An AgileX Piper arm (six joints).
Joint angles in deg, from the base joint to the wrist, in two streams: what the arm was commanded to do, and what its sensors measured. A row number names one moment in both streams.
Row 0, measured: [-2.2, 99.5, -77.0, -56.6, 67.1, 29.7]
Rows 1 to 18, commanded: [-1.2, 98.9, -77.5, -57.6, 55.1, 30.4]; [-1.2, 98.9, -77.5, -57.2, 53.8, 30.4]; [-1.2, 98.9, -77.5, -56.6, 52.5, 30.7]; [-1.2, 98.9, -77.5, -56.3, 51.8, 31.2]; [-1.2, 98.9, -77.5, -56.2, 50.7, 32.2]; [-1.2, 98.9, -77.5, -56.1, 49.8, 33.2]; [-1.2, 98.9, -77.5, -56.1, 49.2, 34.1]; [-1.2, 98.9, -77.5, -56.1, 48.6, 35.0]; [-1.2, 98.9, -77.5, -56.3, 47.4, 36.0]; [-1.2, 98.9, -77.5, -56.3, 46.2, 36.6]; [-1.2, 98.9, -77.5, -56.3, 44.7, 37.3]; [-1.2, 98.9, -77.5, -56.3, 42.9, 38.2]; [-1.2, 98.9, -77.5, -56.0, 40.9, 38.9]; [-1.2, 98.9, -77.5, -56.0, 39.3, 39.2]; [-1.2, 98.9, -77.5, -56.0, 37.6, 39.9]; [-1.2, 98.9, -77.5, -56.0, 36.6, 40.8]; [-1.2, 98.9, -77.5, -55.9, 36.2, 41.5]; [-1.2, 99.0, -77.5, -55.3, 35.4, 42.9]
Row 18, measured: [-2.9, 99.5, -76.9, -56.2, 51.8, 39.0]
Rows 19 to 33, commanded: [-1.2, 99.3, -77.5, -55.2, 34.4, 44.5]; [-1.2, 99.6, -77.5, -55.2, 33.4, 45.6]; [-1.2, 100.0, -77.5, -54.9, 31.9, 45.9]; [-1.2, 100.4, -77.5, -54.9, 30.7, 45.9]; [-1.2, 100.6, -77.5, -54.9, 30.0, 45.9]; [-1.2, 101.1, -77.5, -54.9, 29.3, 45.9]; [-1.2, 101.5, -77.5, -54.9, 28.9, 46.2]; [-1.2, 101.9, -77.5, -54.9, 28.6, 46.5]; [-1.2, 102.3, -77.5, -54.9, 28.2, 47.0]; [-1.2, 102.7, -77.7, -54.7, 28.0, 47.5]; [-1.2, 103.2, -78.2, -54.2, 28.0, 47.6]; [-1.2, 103.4, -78.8, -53.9, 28.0, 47.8]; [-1.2, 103.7, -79.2, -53.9, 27.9, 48.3]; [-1.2, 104.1, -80.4, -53.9, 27.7, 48.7]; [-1.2, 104.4, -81.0, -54.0, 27.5, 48.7]
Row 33, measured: [-2.7, 104.1, -78.1, -54.3, 36.3, 47.6]
